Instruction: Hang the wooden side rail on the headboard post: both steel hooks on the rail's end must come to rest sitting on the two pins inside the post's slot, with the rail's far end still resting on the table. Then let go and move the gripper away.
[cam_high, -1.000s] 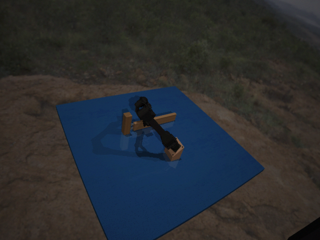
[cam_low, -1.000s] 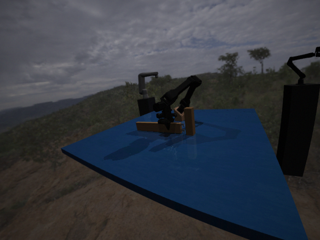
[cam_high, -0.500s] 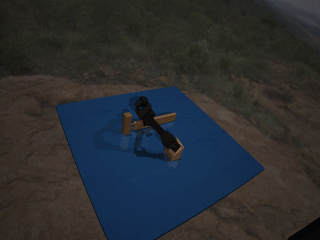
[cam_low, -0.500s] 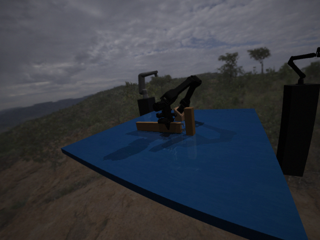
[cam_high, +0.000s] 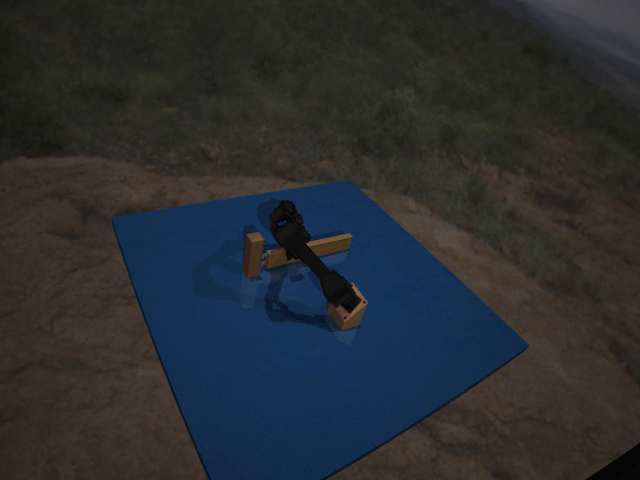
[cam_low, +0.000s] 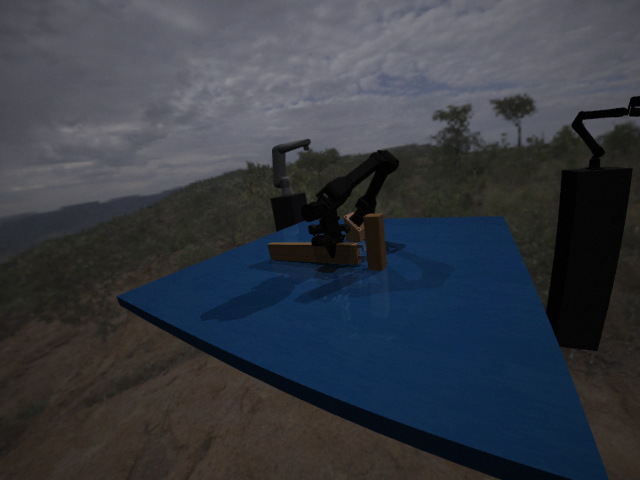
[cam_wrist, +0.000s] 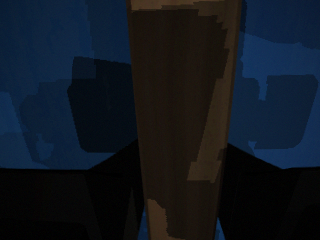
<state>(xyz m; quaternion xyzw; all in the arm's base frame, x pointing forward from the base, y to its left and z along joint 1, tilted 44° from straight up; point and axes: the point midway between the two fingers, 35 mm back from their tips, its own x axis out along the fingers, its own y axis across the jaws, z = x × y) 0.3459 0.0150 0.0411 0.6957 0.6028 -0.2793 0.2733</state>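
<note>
My gripper tip is 160 mm to the right of the headboard post, 60 mm below it and 10 mm short of it.
</note>
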